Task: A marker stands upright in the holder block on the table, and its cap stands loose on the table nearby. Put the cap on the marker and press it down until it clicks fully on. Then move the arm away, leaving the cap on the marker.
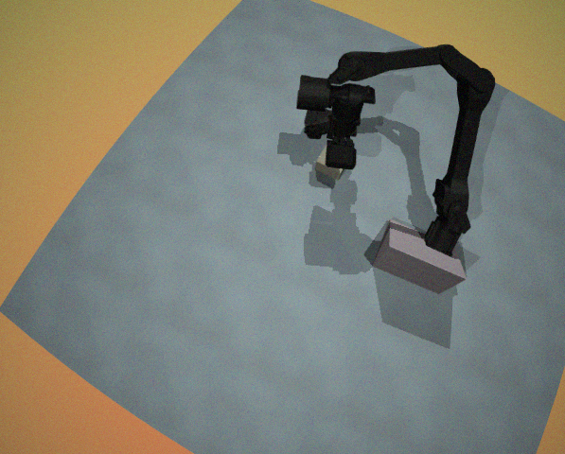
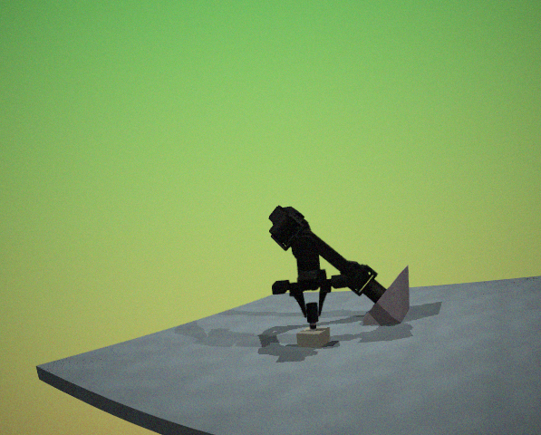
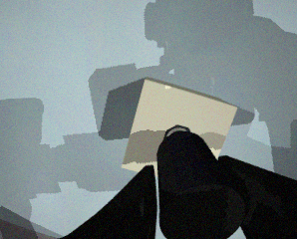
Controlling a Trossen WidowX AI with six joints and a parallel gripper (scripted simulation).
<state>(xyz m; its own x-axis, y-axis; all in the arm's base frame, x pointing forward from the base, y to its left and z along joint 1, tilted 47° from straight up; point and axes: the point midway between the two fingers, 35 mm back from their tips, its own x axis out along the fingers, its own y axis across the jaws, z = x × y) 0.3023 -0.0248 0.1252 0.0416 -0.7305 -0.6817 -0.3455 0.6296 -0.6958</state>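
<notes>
The marker cap lies 10 mm above my gripper tip. The rest, counted from my gripper tip: holder block 60 mm below.
</notes>
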